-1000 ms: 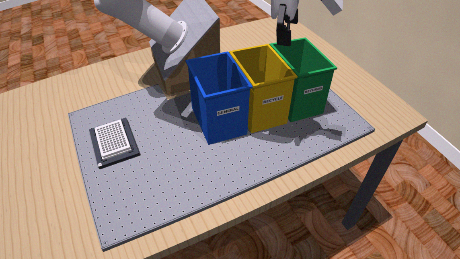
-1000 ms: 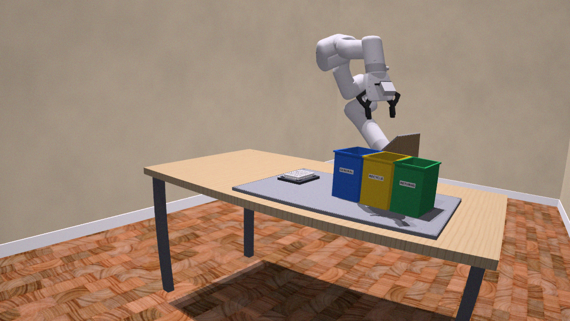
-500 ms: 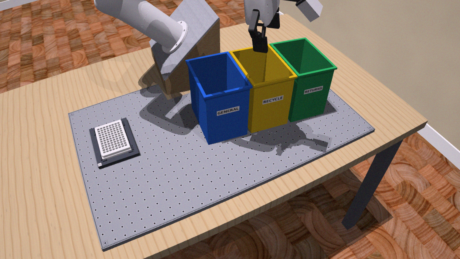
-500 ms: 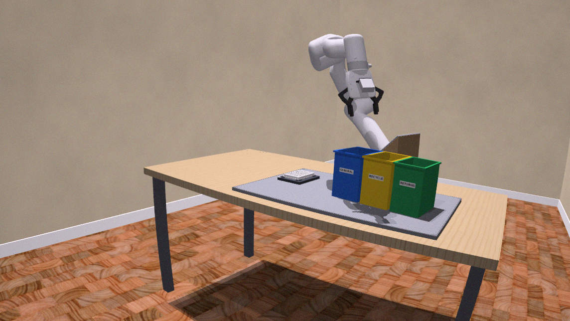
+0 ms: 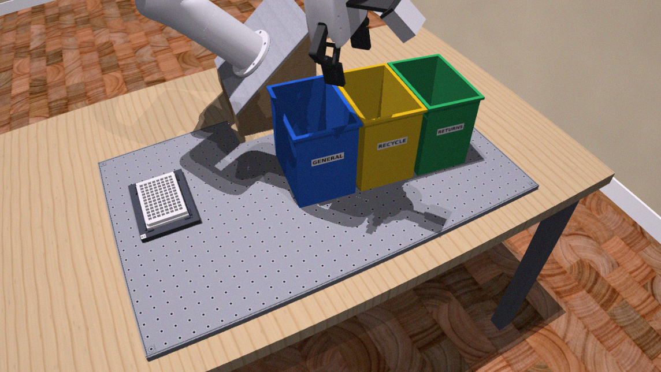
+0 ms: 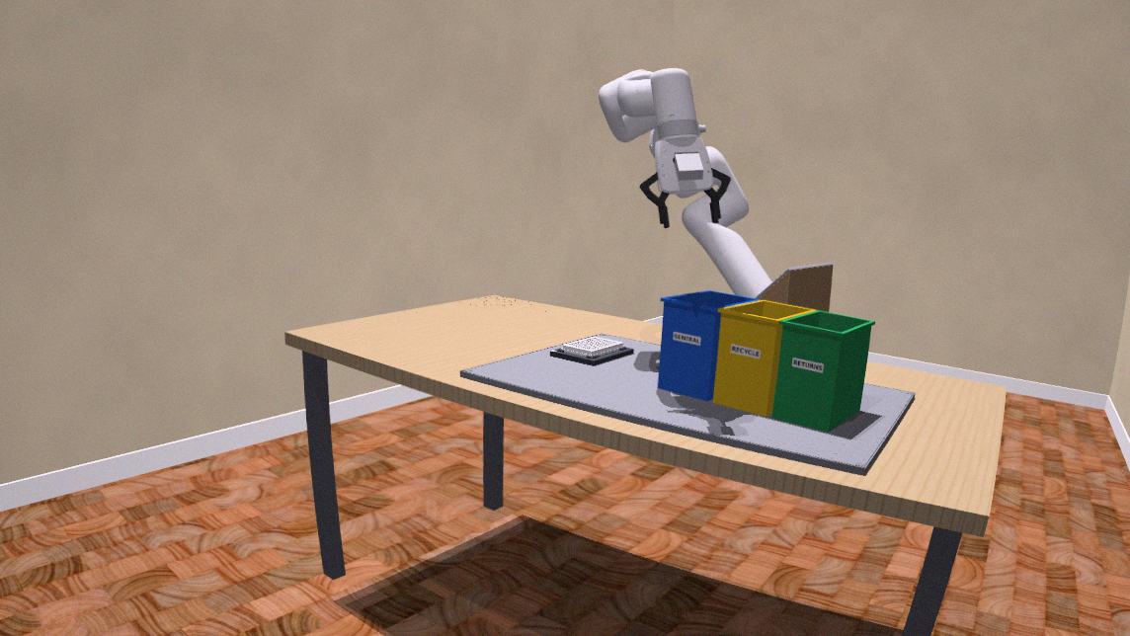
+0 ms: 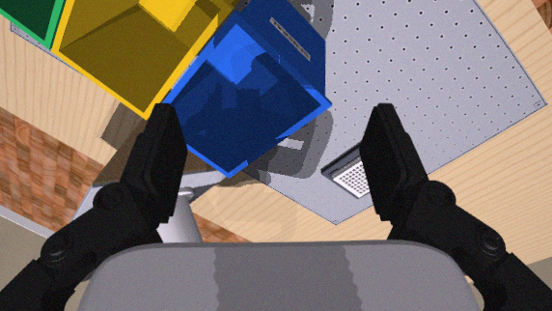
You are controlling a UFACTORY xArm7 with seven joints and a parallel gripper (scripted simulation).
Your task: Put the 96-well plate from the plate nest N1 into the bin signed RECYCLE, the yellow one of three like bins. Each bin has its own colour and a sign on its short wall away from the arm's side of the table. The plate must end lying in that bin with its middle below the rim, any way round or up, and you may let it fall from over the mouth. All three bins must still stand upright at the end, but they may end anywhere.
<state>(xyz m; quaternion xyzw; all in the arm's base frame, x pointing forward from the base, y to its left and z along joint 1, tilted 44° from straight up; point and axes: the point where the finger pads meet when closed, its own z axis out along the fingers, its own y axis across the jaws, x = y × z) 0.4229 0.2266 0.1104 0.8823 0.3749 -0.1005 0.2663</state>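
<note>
The white 96-well plate is 35 cm to the right of my hand, 32 cm below it and 12 cm behind it. The rest, counted from my hand: blue general bin: 25 cm below, 12 cm behind, 2 cm to the right; yellow recycle bin: 25 cm below, 13 cm behind, 11 cm to the left; green returns bin: 25 cm below, 24 cm to the left, 14 cm behind.
</note>
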